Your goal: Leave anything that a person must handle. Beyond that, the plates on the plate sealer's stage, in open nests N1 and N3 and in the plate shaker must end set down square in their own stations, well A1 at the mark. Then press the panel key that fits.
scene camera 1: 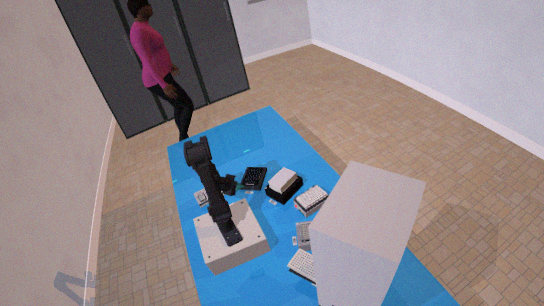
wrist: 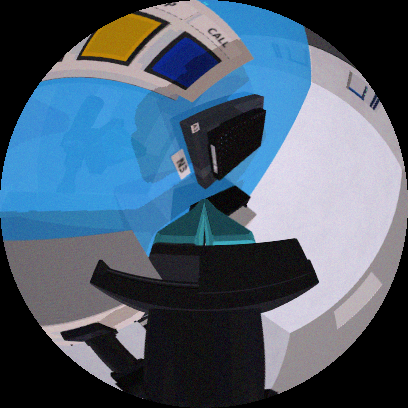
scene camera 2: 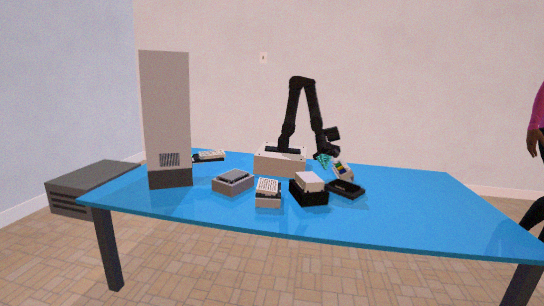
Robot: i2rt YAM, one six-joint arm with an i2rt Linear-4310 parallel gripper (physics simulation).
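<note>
My gripper [scene camera 1: 241,187] [scene camera 2: 324,164] [wrist: 203,204] is shut and empty, above the table between the key panel and nest N3. The key panel [scene camera 1: 201,197] [scene camera 2: 342,170] shows a yellow key [wrist: 122,38] and a blue key [wrist: 185,61] labelled CALL in the wrist view. A black plate [scene camera 1: 254,176] [scene camera 2: 346,187] [wrist: 239,142] lies flat in dark nest N3 [wrist: 197,150]. A white plate [scene camera 1: 283,179] [scene camera 2: 310,181] sits on a black station [scene camera 2: 309,197]. Another white plate [scene camera 1: 311,198] [scene camera 2: 268,185] sits on a light device [scene camera 2: 268,202]. Their labels are unreadable.
A tall box [scene camera 1: 365,215] [scene camera 2: 167,110] hides part of the table in scene camera 1. Near it are a grey device [scene camera 1: 303,235] [scene camera 2: 233,181] and another white plate [scene camera 1: 303,263] [scene camera 2: 212,154]. A person in pink [scene camera 1: 152,55] [scene camera 2: 536,117] stands beyond the table end.
</note>
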